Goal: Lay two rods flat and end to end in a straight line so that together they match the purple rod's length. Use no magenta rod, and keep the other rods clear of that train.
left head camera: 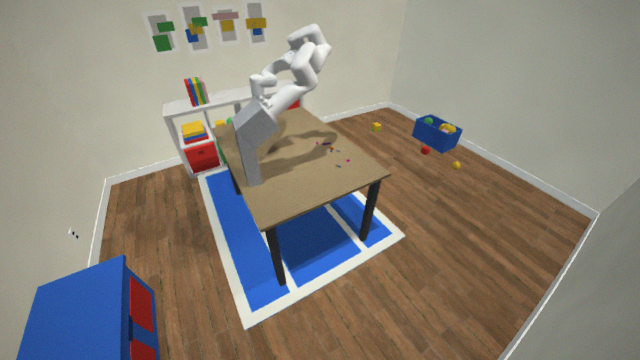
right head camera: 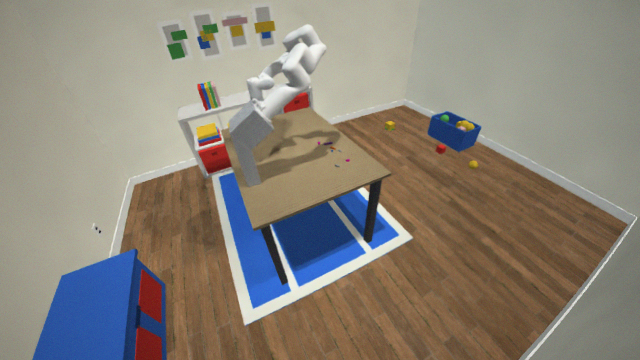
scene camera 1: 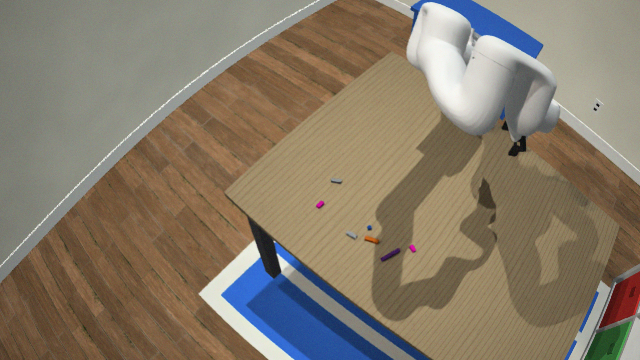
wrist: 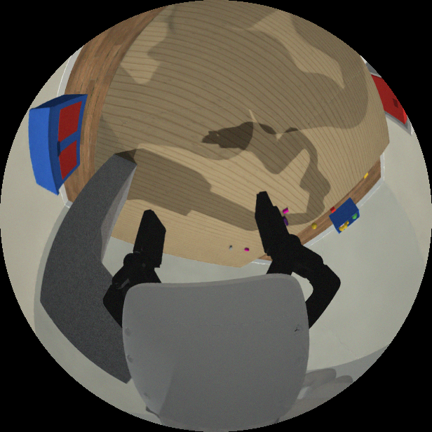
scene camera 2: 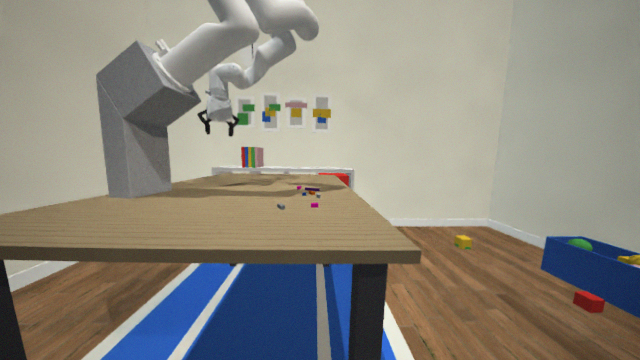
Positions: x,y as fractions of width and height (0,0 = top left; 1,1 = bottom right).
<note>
I see my gripper (scene camera 2: 0.34,0.38).
My gripper also shows in the wrist view (wrist: 0.47,0.49).
</note>
